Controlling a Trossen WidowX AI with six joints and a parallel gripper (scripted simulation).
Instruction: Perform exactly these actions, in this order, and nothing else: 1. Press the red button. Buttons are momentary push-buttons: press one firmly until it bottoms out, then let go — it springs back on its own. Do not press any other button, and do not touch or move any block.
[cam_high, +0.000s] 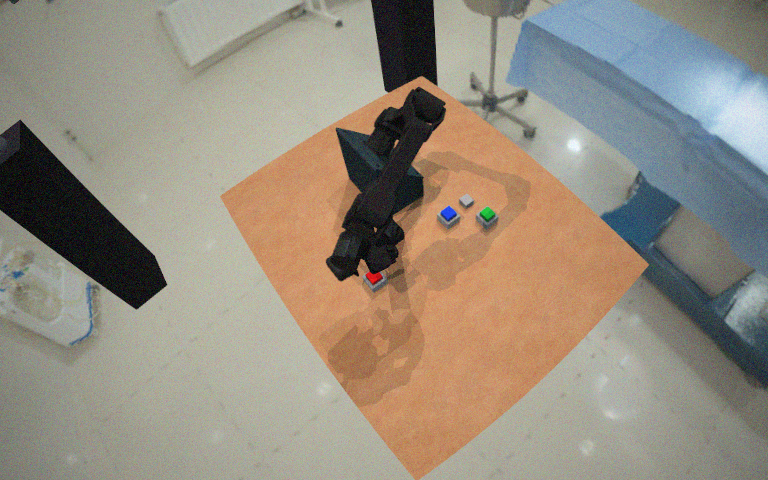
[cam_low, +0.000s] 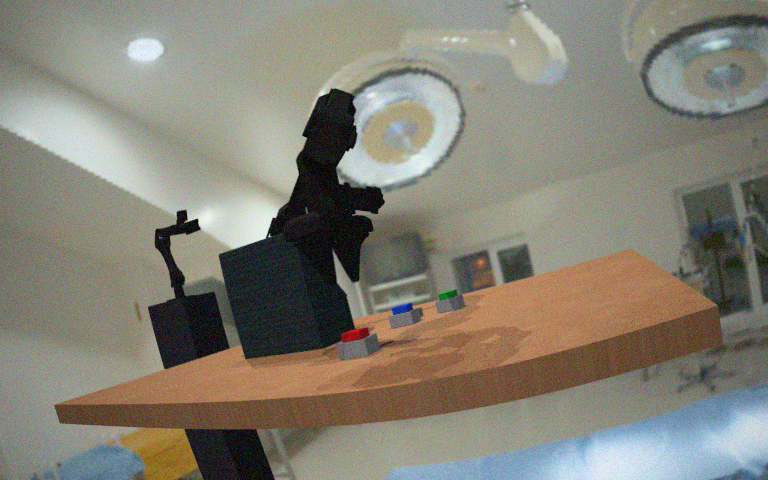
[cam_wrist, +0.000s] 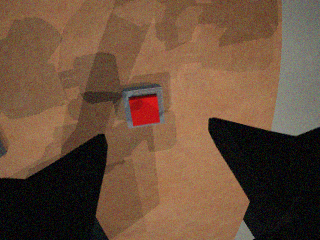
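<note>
My gripper tip is now 1 cm past the red button, 1 cm to the right of it and 8 cm above it. The rest, counted from my gripper tip: green button: 5 cm ahead, 37 cm to the left, 8 cm below; then small grey block: 3 cm behind, 37 cm to the left, 10 cm below; then blue button: 2 cm behind, 28 cm to the left, 8 cm below.
</note>
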